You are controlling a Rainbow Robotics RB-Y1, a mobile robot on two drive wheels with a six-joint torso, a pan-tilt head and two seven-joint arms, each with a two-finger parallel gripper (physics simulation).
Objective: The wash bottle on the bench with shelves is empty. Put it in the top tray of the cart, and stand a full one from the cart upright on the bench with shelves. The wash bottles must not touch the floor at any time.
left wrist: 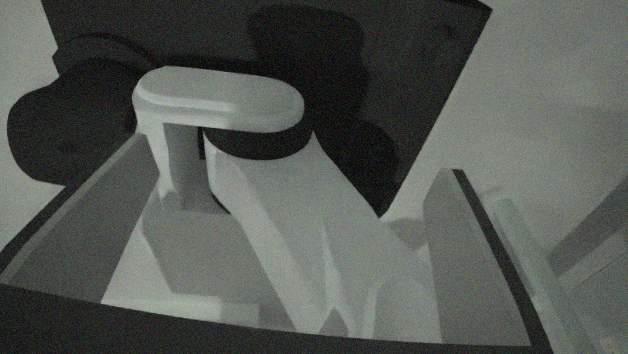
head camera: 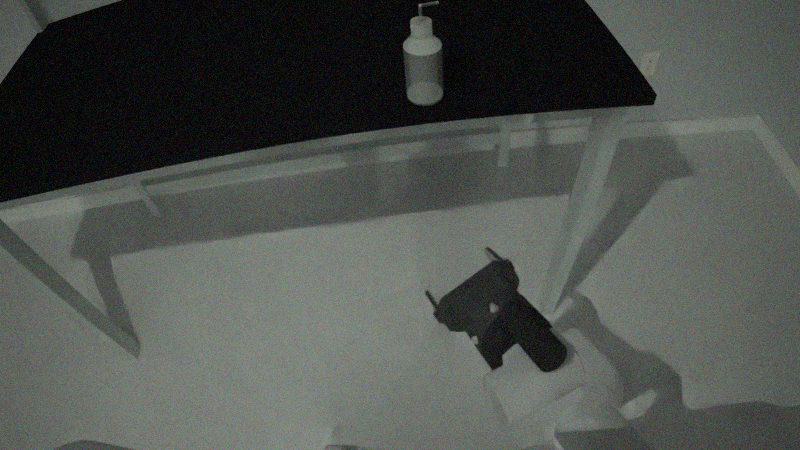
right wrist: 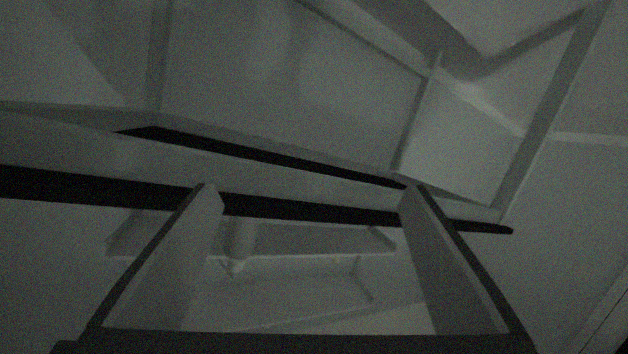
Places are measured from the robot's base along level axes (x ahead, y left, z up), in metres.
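Pixels of known places: left gripper, fingertip midpoint: (left wrist: 291, 169); right gripper, fingertip midpoint: (head camera: 459, 273) (right wrist: 310, 195).
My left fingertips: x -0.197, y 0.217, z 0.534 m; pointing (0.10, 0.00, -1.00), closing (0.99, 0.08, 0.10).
Observation:
For each thing: its top centre in the pictures, then the offset to it from my left fingertips. "spot": a spot on its surface instead. Level surfaces: height alone.
- wash bottle, surface spot: (head camera: 423, 69) spot: dx +0.677, dy -0.206, dz +0.455 m
- black-topped bench, its level: dz +0.381 m
- pale bench leg, surface spot: (head camera: 581, 207) spot: dx +0.746, dy -0.552, dz +0.025 m
- wall outlet, middle of its top: (head camera: 652, 51) dx +1.573, dy -1.053, dz -0.076 m
A wash bottle (head camera: 423, 69) with a pale shoulder, a bent spout and a see-through grey body stands upright near the front edge of the black-topped bench (head camera: 223, 83), right of the middle in the head view. My right gripper (head camera: 457, 270) (right wrist: 310, 195) is open and empty. In the head view it appears below the bench's front edge, over the floor and apart from the bottle. The bench's dark edge crosses behind its fingers in the right wrist view. My left gripper (left wrist: 291, 169) is open, with parts of the robot's own body behind its fingers. The cart cannot be made out.
A pale bench leg (head camera: 581, 207) stands close to the right of my right gripper in the head view, and another leg (head camera: 67, 291) is at the left. A wall outlet (head camera: 649, 63) is at the upper right. Pale shelf-like shapes (right wrist: 300, 267) lie beyond the bench edge in the right wrist view.

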